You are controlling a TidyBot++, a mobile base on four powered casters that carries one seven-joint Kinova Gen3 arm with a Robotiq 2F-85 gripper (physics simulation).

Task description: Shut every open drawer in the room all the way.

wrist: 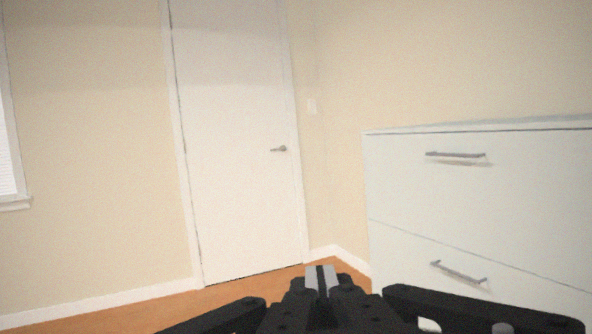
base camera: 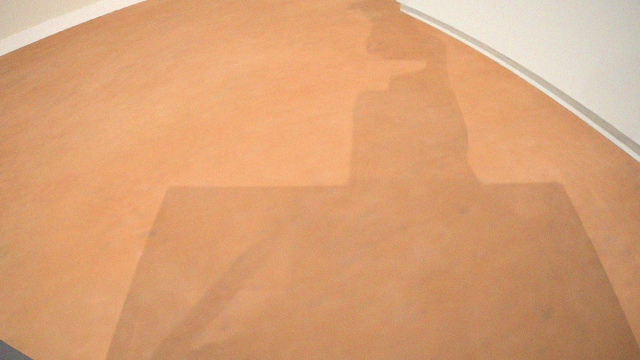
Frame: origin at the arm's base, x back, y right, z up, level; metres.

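Where they show: gripper, fingertip midpoint: (wrist: 320, 285).
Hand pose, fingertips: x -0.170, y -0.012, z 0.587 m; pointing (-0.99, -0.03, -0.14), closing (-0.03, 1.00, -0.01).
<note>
After its pixels a point has its place.
A white chest of drawers stands at the right in the wrist view. Its top drawer (wrist: 475, 195) @[x -0.862, y 0.390, z 0.452 m] and the drawer below it (wrist: 410, 255) @[x -1.098, y 0.275, z 0.211 m] look flush with the chest's front, each with a grey bar handle. The lower part of the chest is hidden behind the gripper or outside the wrist view. In the base camera view the lower front of the chest (base camera: 560, 45) @[x -0.749, y 0.445, z -0.265 m] shows at the upper right. My gripper (wrist: 320, 285) @[x -0.170, y -0.012, z 0.587 m] is shut and empty, at the bottom of the wrist view, apart from the drawers. No open drawer shows in either view.
A white door (wrist: 235, 150) @[x -2.404, y -0.574, z 0.554 m] with a lever handle is closed, left of the chest. A window (wrist: 7, 150) @[x -1.826, y -1.870, z 0.728 m] shows at the left edge. Beige walls with white baseboards (wrist: 100, 302) @[x -1.974, y -1.529, z -0.344 m] (base camera: 65, 22) @[x -1.903, y -1.686, z -0.355 m] meet in the corner beside the door. The robot's shadow lies on the orange-brown floor (base camera: 225, 125) @[x -0.636, y -0.214, z -0.397 m].
</note>
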